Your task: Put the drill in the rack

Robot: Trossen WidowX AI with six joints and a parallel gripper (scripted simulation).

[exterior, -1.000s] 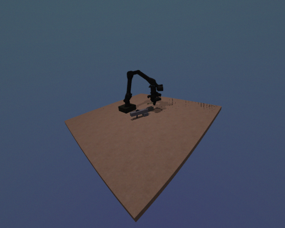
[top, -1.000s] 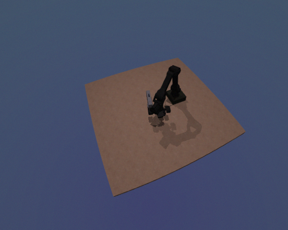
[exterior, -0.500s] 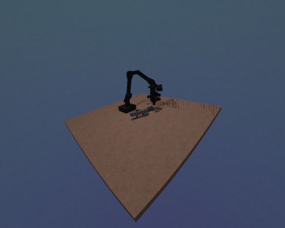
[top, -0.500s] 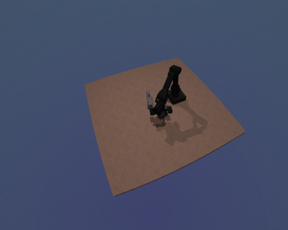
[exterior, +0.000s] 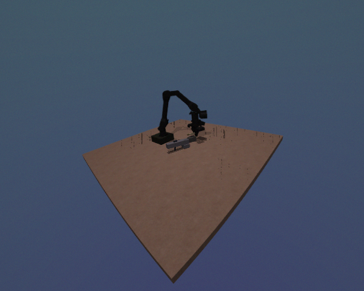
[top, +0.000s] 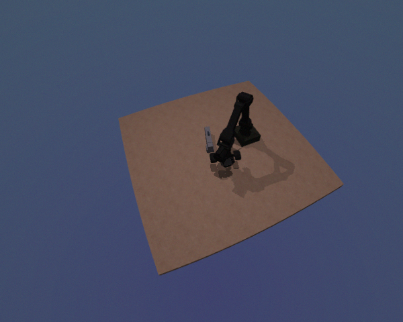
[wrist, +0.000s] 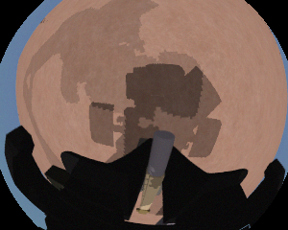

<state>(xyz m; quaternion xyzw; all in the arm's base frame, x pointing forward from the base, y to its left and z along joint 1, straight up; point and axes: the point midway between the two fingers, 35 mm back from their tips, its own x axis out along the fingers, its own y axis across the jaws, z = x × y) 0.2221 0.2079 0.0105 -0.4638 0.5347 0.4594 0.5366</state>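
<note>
The drill is 10 mm behind my gripper tip, 40 mm to the right of it and 30 mm above it. From my gripper tip the other things lie so: dark block 10 mm behind, 50 mm to the right, 10 mm below; grey block 40 mm ahead, 220 mm to the right, 10 mm above; dark key 40 mm ahead, 250 mm to the right, 20 mm above.
</note>
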